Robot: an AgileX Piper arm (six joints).
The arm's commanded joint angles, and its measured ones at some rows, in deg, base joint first. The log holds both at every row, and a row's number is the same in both.
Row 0, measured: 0.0 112.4 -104.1 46.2 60.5 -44.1
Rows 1 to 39, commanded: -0.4 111.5 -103.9 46.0 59.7 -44.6; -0.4 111.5 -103.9 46.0 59.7 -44.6; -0.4 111.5 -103.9 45.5 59.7 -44.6; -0.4 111.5 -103.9 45.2 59.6 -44.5; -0.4 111.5 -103.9 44.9 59.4 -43.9; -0.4 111.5 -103.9 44.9 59.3 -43.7; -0.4 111.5 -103.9 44.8 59.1 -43.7; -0.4 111.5 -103.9 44.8 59.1 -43.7; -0.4 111.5 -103.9 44.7 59.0 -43.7; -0.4 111.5 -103.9 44.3 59.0 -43.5; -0.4 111.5 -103.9 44.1 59.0 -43.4; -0.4 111.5 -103.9 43.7 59.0 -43.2; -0.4 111.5 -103.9 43.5 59.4 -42.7; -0.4 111.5 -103.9 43.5 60.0 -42.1; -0.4 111.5 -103.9 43.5 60.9 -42.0; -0.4 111.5 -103.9 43.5 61.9 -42.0; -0.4 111.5 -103.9 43.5 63.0 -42.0; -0.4 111.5 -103.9 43.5 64.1 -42.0; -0.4 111.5 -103.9 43.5 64.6 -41.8; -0.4 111.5 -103.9 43.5 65.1 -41.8; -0.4 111.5 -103.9 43.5 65.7 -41.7; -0.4 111.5 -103.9 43.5 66.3 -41.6; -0.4 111.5 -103.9 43.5 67.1 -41.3; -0.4 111.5 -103.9 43.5 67.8 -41.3; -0.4 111.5 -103.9 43.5 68.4 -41.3; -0.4 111.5 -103.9 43.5 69.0 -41.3; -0.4 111.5 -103.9 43.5 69.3 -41.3; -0.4 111.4 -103.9 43.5 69.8 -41.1; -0.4 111.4 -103.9 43.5 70.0 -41.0; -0.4 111.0 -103.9 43.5 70.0 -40.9; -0.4 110.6 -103.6 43.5 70.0 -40.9; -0.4 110.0 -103.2 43.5 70.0 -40.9; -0.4 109.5 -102.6 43.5 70.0 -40.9; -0.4 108.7 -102.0 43.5 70.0 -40.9; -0.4 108.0 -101.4 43.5 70.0 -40.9; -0.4 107.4 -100.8 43.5 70.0 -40.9; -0.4 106.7 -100.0 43.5 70.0 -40.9; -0.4 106.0 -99.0 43.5 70.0 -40.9; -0.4 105.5 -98.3 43.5 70.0 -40.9
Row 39, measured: 0.2 108.5 -100.9 44.2 68.6 -41.1
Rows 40 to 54, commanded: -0.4 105.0 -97.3 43.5 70.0 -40.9; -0.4 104.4 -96.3 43.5 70.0 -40.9; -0.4 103.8 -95.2 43.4 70.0 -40.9; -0.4 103.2 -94.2 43.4 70.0 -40.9; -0.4 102.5 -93.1 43.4 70.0 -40.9; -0.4 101.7 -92.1 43.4 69.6 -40.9; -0.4 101.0 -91.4 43.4 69.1 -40.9; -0.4 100.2 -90.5 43.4 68.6 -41.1; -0.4 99.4 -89.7 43.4 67.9 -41.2; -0.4 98.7 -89.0 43.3 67.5 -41.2; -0.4 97.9 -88.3 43.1 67.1 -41.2; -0.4 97.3 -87.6 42.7 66.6 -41.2; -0.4 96.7 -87.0 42.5 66.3 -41.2; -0.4 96.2 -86.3 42.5 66.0 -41.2; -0.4 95.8 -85.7 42.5 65.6 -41.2
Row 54, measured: 0.0 98.8 -87.9 43.2 64.7 -41.1
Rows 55 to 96, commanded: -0.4 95.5 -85.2 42.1 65.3 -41.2; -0.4 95.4 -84.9 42.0 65.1 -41.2; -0.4 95.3 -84.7 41.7 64.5 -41.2; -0.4 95.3 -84.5 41.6 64.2 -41.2; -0.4 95.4 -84.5 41.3 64.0 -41.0; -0.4 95.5 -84.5 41.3 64.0 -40.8; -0.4 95.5 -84.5 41.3 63.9 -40.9; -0.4 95.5 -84.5 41.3 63.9 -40.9; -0.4 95.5 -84.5 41.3 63.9 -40.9; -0.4 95.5 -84.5 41.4 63.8 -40.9; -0.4 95.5 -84.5 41.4 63.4 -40.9; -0.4 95.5 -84.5 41.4 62.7 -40.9; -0.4 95.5 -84.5 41.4 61.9 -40.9; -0.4 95.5 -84.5 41.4 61.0 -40.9; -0.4 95.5 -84.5 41.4 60.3 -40.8; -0.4 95.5 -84.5 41.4 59.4 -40.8; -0.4 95.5 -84.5 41.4 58.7 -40.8; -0.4 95.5 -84.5 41.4 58.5 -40.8; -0.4 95.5 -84.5 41.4 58.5 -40.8; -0.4 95.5 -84.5 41.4 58.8 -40.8; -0.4 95.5 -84.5 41.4 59.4 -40.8; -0.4 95.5 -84.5 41.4 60.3 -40.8; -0.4 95.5 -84.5 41.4 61.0 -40.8; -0.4 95.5 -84.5 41.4 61.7 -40.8; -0.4 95.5 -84.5 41.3 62.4 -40.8; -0.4 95.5 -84.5 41.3 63.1 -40.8; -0.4 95.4 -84.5 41.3 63.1 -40.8; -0.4 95.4 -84.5 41.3 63.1 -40.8; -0.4 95.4 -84.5 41.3 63.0 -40.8; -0.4 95.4 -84.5 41.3 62.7 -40.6; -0.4 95.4 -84.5 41.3 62.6 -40.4; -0.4 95.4 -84.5 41.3 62.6 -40.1; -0.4 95.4 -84.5 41.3 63.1 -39.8; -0.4 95.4 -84.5 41.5 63.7 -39.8; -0.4 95.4 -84.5 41.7 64.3 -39.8; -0.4 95.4 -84.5 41.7 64.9 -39.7; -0.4 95.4 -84.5 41.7 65.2 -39.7; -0.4 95.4 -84.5 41.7 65.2 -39.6; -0.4 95.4 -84.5 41.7 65.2 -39.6; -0.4 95.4 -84.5 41.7 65.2 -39.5; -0.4 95.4 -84.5 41.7 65.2 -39.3; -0.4 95.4 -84.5 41.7 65.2 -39.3
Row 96, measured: 0.0 96.5 -84.7 42.9 63.7 -39.7
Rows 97 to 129, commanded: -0.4 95.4 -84.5 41.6 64.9 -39.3; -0.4 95.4 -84.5 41.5 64.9 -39.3; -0.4 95.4 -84.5 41.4 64.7 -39.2; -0.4 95.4 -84.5 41.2 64.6 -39.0; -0.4 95.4 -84.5 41.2 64.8 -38.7; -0.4 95.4 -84.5 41.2 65.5 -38.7; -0.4 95.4 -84.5 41.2 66.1 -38.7; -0.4 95.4 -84.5 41.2 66.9 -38.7; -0.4 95.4 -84.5 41.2 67.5 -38.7; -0.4 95.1 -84.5 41.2 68.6 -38.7; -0.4 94.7 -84.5 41.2 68.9 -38.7; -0.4 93.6 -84.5 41.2 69.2 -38.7; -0.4 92.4 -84.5 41.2 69.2 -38.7; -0.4 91.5 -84.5 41.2 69.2 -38.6; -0.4 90.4 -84.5 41.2 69.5 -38.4; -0.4 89.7 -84.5 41.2 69.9 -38.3; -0.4 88.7 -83.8 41.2 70.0 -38.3; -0.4 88.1 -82.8 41.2 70.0 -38.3; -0.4 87.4 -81.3 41.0 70.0 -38.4; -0.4 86.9 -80.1 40.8 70.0 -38.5; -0.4 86.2 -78.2 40.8 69.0 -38.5; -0.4 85.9 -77.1 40.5 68.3 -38.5; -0.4 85.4 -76.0 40.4 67.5 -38.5; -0.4 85.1 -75.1 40.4 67.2 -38.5; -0.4 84.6 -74.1 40.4 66.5 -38.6; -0.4 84.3 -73.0 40.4 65.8 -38.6; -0.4 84.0 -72.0 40.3 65.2 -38.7; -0.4 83.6 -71.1 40.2 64.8 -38.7; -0.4 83.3 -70.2 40.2 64.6 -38.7; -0.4 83.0 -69.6 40.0 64.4 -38.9; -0.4 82.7 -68.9 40.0 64.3 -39.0; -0.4 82.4 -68.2 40.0 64.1 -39.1; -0.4 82.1 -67.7 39.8 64.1 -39.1
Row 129, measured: 0.0 83.9 -70.1 41.5 63.7 -38.5
